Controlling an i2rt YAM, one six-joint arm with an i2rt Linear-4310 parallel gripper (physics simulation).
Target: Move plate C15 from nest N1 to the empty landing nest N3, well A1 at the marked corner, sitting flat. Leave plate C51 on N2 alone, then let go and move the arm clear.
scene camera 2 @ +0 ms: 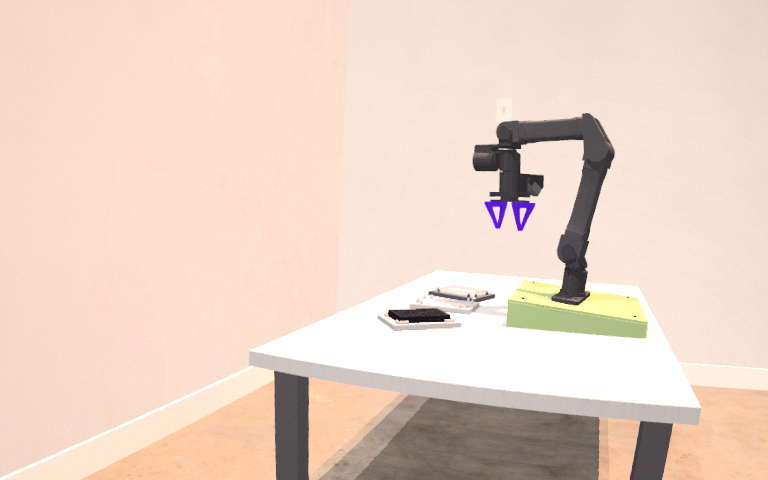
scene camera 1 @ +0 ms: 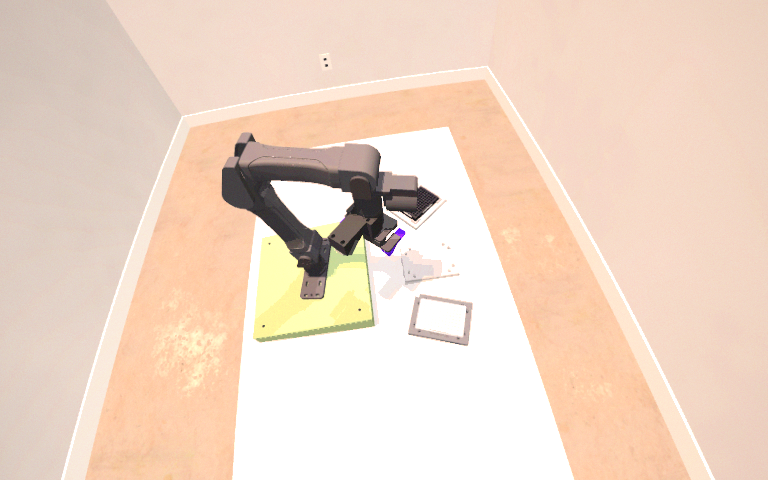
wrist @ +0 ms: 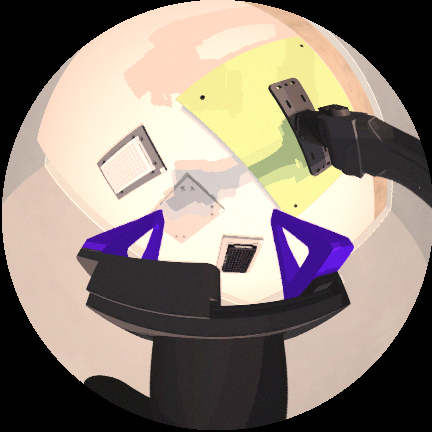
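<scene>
My gripper (scene camera 1: 368,230) (scene camera 2: 509,228) (wrist: 217,214) is open and empty, its purple fingers pointing down high above the table. A black plate (scene camera 1: 425,202) (scene camera 2: 419,315) (wrist: 239,258) sits in a white nest (scene camera 1: 416,224) (wrist: 242,237), partly behind the arm in scene camera 1. A white plate (scene camera 1: 441,316) (scene camera 2: 459,291) (wrist: 128,162) sits in a grey nest (scene camera 1: 468,322) (wrist: 148,141). Between them lies an empty white nest with small pins (scene camera 1: 419,271) (scene camera 2: 444,304) (wrist: 192,220). No plate or nest labels are readable, nor is the corner mark.
The arm stands on a yellow-green base block (scene camera 1: 311,316) (scene camera 2: 572,322) (wrist: 240,90) beside the nests. All of it rests on a white table (scene camera 1: 368,407) (scene camera 2: 453,362). The arm's shadow falls across the empty nest. Walls stand around the table.
</scene>
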